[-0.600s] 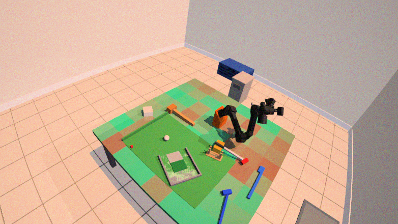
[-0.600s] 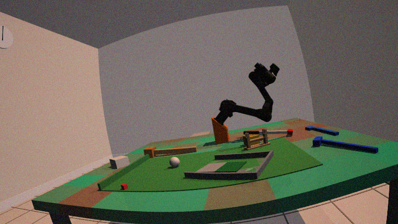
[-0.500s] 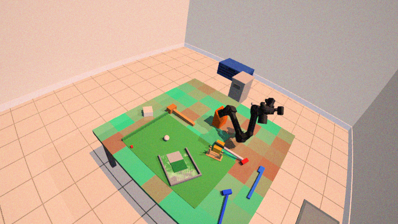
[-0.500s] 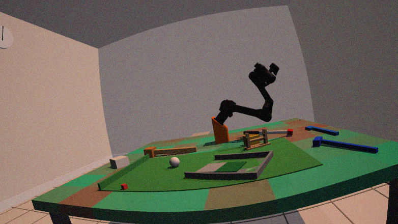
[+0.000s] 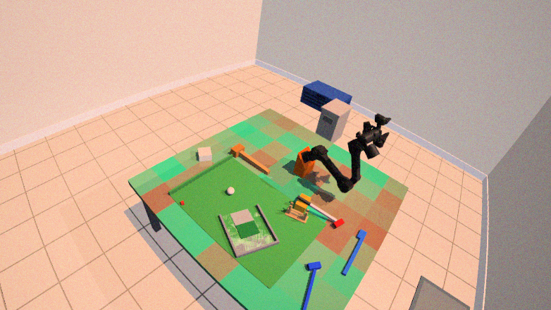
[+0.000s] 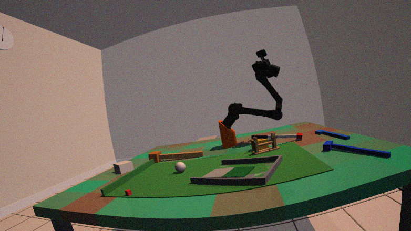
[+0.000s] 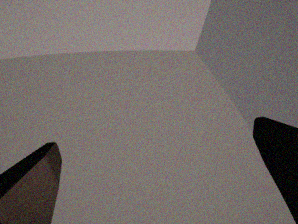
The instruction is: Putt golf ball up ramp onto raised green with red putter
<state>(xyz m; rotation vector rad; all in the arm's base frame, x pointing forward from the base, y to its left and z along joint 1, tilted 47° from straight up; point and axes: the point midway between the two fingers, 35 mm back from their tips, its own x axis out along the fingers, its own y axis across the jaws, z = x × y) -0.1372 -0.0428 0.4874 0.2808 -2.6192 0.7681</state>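
My gripper tip is 450 mm above the red putter, 390 mm short of it and 30 mm to the left of it. From my gripper tip the other things lie so: grey three-sided frame: 750 mm ahead, 480 mm below, 190 mm to the right; then white golf ball: 670 mm ahead, 460 mm below, 450 mm to the right; then yellow block: 460 mm below, 410 mm ahead, 140 mm to the right.
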